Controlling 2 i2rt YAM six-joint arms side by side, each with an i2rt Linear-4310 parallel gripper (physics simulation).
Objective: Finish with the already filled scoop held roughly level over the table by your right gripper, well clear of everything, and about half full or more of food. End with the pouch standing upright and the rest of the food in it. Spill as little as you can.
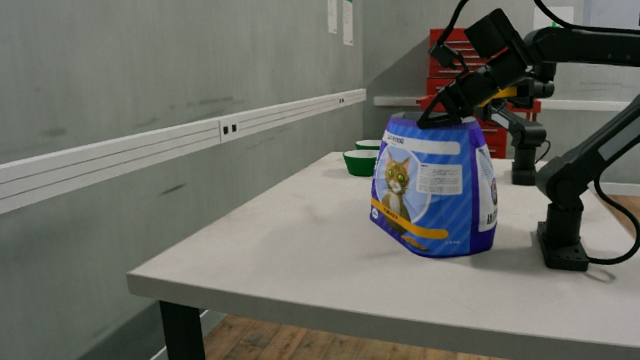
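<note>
The blue and purple cat food pouch (pixel 434 200) stands upright on the table (pixel 240 250). Its rim is partly open, and the food inside is hidden. My left gripper (pixel 440 122) is partly open and reaches down from the upper right, with its fingers at the front of the pouch's rim. My right gripper (pixel 521 94) is behind my left arm and partly hidden by it. It is shut on the yellow scoop (pixel 505 93), which shows in part behind the left wrist, above and to the right of the pouch's rim. The scoop's bowl and its fill are hidden.
Two green bowls (pixel 359 164) (pixel 367 144) stand behind the pouch at its left. The left arm's base (pixel 562 240) is right of the pouch, and the right arm's base (pixel 524 170) is farther back. A red tool cabinet (pixel 448 40) stands beyond the table. The wall runs along the left.
</note>
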